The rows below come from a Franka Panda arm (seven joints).
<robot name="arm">
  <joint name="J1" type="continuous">
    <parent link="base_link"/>
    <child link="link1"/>
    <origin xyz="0 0 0.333" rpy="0 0 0"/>
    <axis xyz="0 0 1"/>
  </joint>
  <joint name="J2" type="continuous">
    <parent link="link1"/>
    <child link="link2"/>
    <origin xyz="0 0 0" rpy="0 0 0"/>
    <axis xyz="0 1 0"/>
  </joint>
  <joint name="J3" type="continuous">
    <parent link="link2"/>
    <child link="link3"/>
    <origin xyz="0 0 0.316" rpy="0 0 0"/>
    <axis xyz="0 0 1"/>
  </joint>
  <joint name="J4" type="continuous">
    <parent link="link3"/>
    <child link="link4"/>
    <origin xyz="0.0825 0 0" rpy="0 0 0"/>
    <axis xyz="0 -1 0"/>
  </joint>
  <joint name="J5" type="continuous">
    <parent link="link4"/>
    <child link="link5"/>
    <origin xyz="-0.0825 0 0.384" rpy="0 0 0"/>
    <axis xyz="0 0 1"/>
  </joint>
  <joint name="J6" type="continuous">
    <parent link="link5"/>
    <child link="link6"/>
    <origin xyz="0 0 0" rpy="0 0 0"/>
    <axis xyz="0 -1 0"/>
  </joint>
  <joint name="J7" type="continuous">
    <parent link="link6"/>
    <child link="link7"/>
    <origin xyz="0.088 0 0" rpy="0 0 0"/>
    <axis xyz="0 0 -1"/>
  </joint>
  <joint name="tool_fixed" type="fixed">
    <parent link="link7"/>
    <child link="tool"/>
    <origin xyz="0 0 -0.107" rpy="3.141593 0 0"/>
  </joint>
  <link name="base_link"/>
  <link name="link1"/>
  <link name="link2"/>
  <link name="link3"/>
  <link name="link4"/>
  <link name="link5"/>
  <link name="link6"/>
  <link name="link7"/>
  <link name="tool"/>
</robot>
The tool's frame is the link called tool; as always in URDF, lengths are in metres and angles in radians. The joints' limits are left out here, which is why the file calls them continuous.
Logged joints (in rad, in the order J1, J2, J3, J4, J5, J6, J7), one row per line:
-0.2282, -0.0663, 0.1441, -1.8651, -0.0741, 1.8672, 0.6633
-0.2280, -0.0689, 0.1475, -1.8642, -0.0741, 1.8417, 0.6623
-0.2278, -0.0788, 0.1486, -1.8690, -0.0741, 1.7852, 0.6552
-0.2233, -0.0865, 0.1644, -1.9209, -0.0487, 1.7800, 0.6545
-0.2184, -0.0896, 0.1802, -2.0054, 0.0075, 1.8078, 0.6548
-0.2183, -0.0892, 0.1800, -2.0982, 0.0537, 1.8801, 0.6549
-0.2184, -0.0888, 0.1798, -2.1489, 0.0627, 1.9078, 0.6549
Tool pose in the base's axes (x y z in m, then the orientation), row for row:
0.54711, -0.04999, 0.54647, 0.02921, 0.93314, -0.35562, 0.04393
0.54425, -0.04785, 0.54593, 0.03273, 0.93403, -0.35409, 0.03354
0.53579, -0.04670, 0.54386, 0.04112, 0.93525, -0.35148, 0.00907
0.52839, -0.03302, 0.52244, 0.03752, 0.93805, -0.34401, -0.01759
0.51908, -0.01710, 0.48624, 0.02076, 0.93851, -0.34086, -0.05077
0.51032, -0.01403, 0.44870, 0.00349, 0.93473, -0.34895, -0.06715
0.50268, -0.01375, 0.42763, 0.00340, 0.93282, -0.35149, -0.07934
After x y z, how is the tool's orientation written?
As a quaternion, w x y z.
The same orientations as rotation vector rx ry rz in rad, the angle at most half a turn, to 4 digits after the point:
2.8783, -1.0969, 0.1355
2.8747, -1.0898, 0.1032
2.8637, -1.0762, 0.0278
2.8786, -1.0557, -0.0540
2.9101, -1.0569, -0.1574
2.9300, -1.0938, -0.2105
2.9242, -1.1019, -0.2487

